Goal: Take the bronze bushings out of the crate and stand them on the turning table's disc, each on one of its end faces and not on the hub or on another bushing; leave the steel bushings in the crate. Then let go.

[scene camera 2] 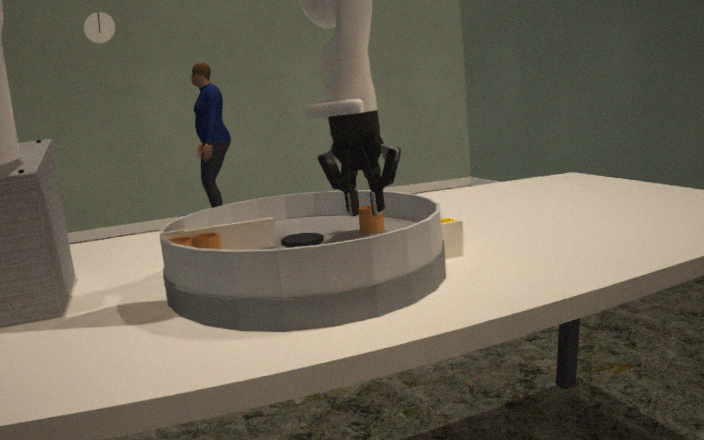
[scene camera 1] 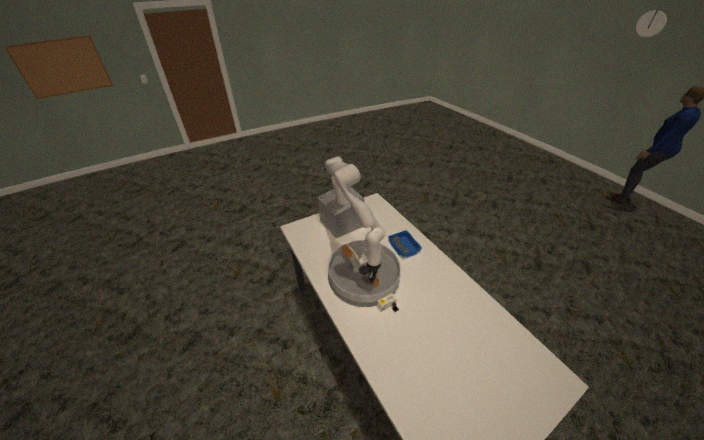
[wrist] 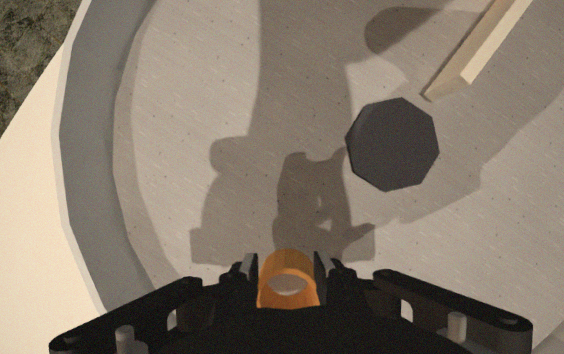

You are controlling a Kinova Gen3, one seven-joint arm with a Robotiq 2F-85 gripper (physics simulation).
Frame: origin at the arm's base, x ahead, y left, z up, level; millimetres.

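Seen in the pictures: gripper, fingertip midpoint: (scene camera 2: 366,215) (scene camera 1: 373,280) (wrist: 286,268); arm's base at its link origin: (scene camera 1: 344,199).
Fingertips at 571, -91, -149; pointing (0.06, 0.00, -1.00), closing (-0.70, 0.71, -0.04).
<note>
Pixels of each thing's top centre, then the offset from my fingertips to it, as dx, dy, dz. "*": a spot on its surface instead.
- bronze bushing at its top centre: (wrist: 286,299) (scene camera 2: 370,207) +11, +11, +9
- dark hub at its top centre: (wrist: 394,144) (scene camera 2: 302,237) -105, +2, -21
- disc at its top centre: (wrist: 394,144) (scene camera 2: 302,237) (scene camera 1: 364,269) -105, +2, -21
- blue crate at a spot on its surface: (scene camera 1: 418,251) * -103, +403, -56
- cream divider at a spot on its surface: (wrist: 480,55) * -164, -4, +15
- pale box with a yellow button, top centre: (scene camera 2: 436,217) (scene camera 1: 387,299) +128, +16, -24
My gripper (scene camera 1: 371,276) (scene camera 2: 364,204) (wrist: 286,268) is shut on a bronze bushing (scene camera 1: 375,282) (scene camera 2: 371,222) (wrist: 288,258). The bushing is upright, inside the turning table's wall and apart from the dark hub (scene camera 2: 302,239) (wrist: 392,145). Its lower end is at or very near the disc (scene camera 2: 332,226) (wrist: 190,100); I cannot tell whether it touches. Two more bronze bushings (scene camera 2: 206,240) (scene camera 2: 181,240) show beyond the wall's near rim in scene camera 2, their lower parts hidden. The blue crate (scene camera 1: 418,251) holds small grey-brown bushings (scene camera 1: 398,242), too small to count surely.
A cream divider (scene camera 2: 246,233) (wrist: 480,55) stands on the disc between hub and wall. The raised wall (scene camera 2: 306,269) (wrist: 90,150) rings the disc. A pale box with a yellow button (scene camera 1: 386,301) (scene camera 2: 452,239) is beside the turning table. A person (scene camera 1: 673,134) (scene camera 2: 210,116) stands beyond the table.
</note>
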